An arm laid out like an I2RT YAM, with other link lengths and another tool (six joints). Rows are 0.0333 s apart.
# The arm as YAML. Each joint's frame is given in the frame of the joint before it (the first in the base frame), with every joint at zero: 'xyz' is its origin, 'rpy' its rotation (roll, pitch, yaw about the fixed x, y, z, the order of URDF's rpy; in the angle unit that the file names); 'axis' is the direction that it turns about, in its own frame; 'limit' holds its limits. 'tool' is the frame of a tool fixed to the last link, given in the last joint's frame.
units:
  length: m
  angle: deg
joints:
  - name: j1
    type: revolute
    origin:
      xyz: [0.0, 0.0, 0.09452]
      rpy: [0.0, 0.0, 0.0]
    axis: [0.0, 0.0, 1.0]
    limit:
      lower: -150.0
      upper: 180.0
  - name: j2
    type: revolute
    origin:
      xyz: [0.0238, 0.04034, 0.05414]
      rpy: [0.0, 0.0, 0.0]
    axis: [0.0, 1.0, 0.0]
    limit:
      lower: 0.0
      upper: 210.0
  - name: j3
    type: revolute
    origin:
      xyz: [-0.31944, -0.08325, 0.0]
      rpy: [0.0, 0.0, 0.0]
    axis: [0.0, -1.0, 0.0]
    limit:
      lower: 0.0
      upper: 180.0
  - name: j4
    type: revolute
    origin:
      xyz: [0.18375, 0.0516, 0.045]
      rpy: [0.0, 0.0, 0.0]
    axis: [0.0, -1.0, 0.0]
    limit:
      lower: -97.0
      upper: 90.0
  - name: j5
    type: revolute
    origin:
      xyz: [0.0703, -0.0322, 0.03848]
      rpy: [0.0, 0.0, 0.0]
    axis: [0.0, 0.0, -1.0]
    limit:
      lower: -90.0
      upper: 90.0
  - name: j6
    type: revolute
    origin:
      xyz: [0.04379, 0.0, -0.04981]
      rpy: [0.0, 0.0, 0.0]
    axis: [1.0, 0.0, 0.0]
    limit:
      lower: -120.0
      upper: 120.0
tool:
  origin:
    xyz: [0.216, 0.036, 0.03]
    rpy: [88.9, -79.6, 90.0]
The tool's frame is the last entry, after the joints.
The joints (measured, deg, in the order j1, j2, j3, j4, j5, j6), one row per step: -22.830 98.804 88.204 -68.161 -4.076 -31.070; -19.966 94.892 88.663 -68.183 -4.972 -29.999; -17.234 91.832 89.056 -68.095 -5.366 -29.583; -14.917 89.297 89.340 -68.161 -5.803 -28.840; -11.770 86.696 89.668 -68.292 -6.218 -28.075; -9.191 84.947 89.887 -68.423 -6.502 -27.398; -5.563 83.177 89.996 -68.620 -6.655 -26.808; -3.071 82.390 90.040 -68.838 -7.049 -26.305; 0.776 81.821 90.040 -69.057 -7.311 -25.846; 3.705 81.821 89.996 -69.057 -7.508 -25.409; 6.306 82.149 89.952 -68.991 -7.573 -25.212; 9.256 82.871 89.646 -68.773 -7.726 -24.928
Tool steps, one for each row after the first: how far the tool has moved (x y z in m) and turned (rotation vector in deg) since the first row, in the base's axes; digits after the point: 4 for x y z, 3 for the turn. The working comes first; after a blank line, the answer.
Tool pose at each row, in the base's axes (x y z in m, rotation vector in deg; the steps are taken from these numbers as rounded here): 0.3118 -0.0866 0.1541 173.054 28.857 18.223; 0.3187 -0.0679 0.1777 170.740 31.596 24.653; 0.3226 -0.0512 0.1963 168.340 34.983 29.651; 0.3238 -0.0360 0.2116 166.701 37.333 33.732; 0.3236 -0.0161 0.2272 164.885 40.869 37.992; 0.3222 -0.0001 0.2377 163.703 43.709 40.910; 0.3185 0.0212 0.2473 162.280 48.164 43.686; 0.3151 0.0368 0.2516 161.890 51.326 45.118; 0.3100 0.0589 0.2543 161.190 56.535 46.234; 0.3065 0.0754 0.2544 160.840 60.446 46.626; 0.3036 0.0896 0.2529 160.412 64.153 46.484; 0.2998 0.1059 0.2483 -160.057 -68.349 -45.623

0.0069 0.0187 0.0236 -0.514 -4.379 2.032; 0.0108 0.0354 0.0422 -1.126 -7.859 4.494; 0.0120 0.0506 0.0575 -1.212 -10.633 6.250; 0.0118 0.0705 0.0731 -1.088 -13.466 8.827; 0.0104 0.0865 0.0836 -0.767 -15.336 10.875; 0.0067 0.1078 0.0932 -0.306 -17.036 14.004; 0.0033 0.1234 0.0975 0.489 -17.712 16.151; -0.0018 0.1455 0.1002 1.439 -18.080 19.632; -0.0053 0.1620 0.1003 2.251 -18.018 22.194; -0.0082 0.1762 0.0988 2.827 -17.676 24.606; -0.0120 0.1925 0.0942 3.595 -16.803 27.302
